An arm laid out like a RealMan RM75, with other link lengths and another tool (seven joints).
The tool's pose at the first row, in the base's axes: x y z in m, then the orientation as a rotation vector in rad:
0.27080, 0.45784, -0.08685, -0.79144, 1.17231, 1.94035
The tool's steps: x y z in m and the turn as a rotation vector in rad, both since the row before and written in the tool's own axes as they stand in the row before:
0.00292, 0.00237, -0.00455, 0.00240, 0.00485, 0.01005
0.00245, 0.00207, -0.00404, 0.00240, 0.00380, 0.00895
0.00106, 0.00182, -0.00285, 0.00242, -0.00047, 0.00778
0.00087, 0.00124, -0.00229, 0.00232, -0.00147, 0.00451
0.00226, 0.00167, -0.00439, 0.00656, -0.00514, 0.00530
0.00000, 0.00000, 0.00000, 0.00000, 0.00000, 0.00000
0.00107, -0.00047, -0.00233, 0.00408, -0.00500, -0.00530
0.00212, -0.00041, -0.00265, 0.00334, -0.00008, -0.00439
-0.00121, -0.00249, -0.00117, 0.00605, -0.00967, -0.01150
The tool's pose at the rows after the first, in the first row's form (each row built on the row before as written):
0.26785, 0.45372, -0.08987, -0.79083, 1.18341, 1.94588
0.26533, 0.45000, -0.09241, -0.78958, 1.19324, 1.95069
0.26363, 0.44708, -0.09347, -0.78429, 1.19986, 1.95528
0.26243, 0.44481, -0.09443, -0.77947, 1.20381, 1.95746
0.26035, 0.44083, -0.09707, -0.76820, 1.20985, 1.95773
0.26035, 0.44083, -0.09707, -0.76820, 1.20985, 1.95773
0.26039, 0.43912, -0.09904, -0.76327, 1.20734, 1.95122
0.25981, 0.43737, -0.10192, -0.76352, 1.20763, 1.94520
0.26266, 0.43676, -0.10266, -0.75555, 1.20034, 1.93297

